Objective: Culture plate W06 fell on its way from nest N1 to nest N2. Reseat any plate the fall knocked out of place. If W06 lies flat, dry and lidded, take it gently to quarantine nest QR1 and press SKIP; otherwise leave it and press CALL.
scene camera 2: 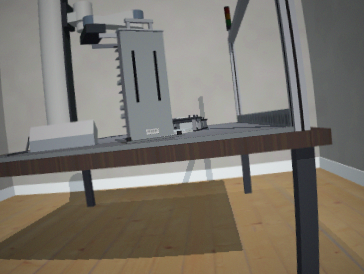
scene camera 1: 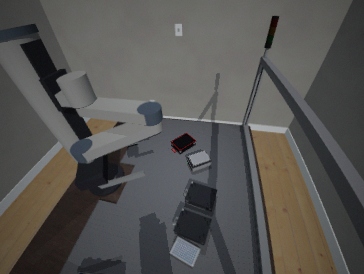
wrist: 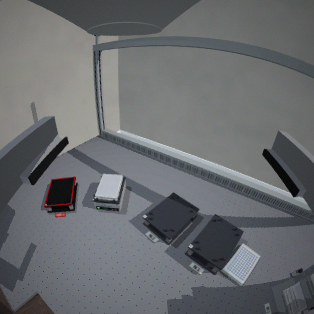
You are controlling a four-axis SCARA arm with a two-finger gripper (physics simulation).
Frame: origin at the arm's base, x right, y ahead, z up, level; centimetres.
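Where they show: gripper, fingertip midpoint: point(scene camera 1: 140, 155) point(wrist: 170, 131).
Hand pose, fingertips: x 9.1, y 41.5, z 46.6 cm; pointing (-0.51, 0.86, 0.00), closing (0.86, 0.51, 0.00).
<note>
Things, the pixels of their top centre, and the offset from my fingertips.
- dark nest N1, top centre: point(wrist: 219, 236) point(scene camera 2: 179, 116) point(scene camera 1: 192, 224) dy +21.9, dx +9.9, dz -38.5 cm
- Dark nest N2, top centre: point(wrist: 172, 210) point(scene camera 2: 188, 118) point(scene camera 1: 201, 193) dy +24.3, dx -7.9, dz -39.7 cm
- Red-rimmed nest QR1, top centre: point(wrist: 59, 189) point(scene camera 1: 183, 140) dy +6.0, dx -49.6, dz -40.7 cm
- white-topped instrument, top centre: point(wrist: 108, 184) point(scene camera 1: 199, 157) dy +20.1, dx -33.1, dz -38.4 cm
- sloped white box, top centre: point(scene camera 2: 62, 123) dy -15.2, dx +43.2, dz -36.9 cm
A pale plate with a grid of wells point(scene camera 1: 185, 251) point(wrist: 242, 264) lies beside dark nest N1 point(scene camera 1: 192, 226) point(wrist: 216, 243), close against its edge. It looks flat; whether a clear lid is on it, I cannot tell. No spill shows around it. Dark nest N2 point(scene camera 1: 201, 195) point(wrist: 171, 217) bears no plate. Red-rimmed nest QR1 point(scene camera 1: 183, 143) point(wrist: 60, 192) has a bare black top. My gripper point(wrist: 170, 131) is open and empty, high above the deck, its fingers at the left and right of the wrist view. The SKIP and CALL buttons cannot be made out.
A white-topped instrument point(scene camera 1: 199, 159) point(wrist: 109, 187) with a green display stands between QR1 and N2. A tall grey storage tower point(scene camera 2: 145, 85) stands near the table edge, beside a sloped white box point(scene camera 2: 62, 136). A guard frame point(scene camera 1: 255, 192) borders the deck. A signal light point(scene camera 1: 271, 32) point(scene camera 2: 227, 18) rises above it.
</note>
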